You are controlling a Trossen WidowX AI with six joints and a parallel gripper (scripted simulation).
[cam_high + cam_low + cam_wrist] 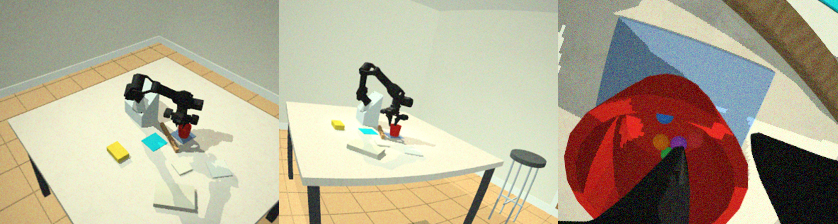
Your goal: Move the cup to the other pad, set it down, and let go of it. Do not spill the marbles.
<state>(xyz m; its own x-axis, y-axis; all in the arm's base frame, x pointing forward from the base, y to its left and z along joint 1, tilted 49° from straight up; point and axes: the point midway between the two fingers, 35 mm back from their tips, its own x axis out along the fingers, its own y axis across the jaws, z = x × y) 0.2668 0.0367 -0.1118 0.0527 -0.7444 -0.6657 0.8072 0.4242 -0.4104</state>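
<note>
Now: gripper tip 20 mm short of the red cup, 10 mm to the right of it and 10 mm above it. Round my gripper tip: teal pad: 20 mm behind, 160 mm to the right, 60 mm below; then light blue pad: 20 mm ahead, 20 mm to the left, 60 mm below; then wooden stick: 70 mm to the right, 50 mm below.
</note>
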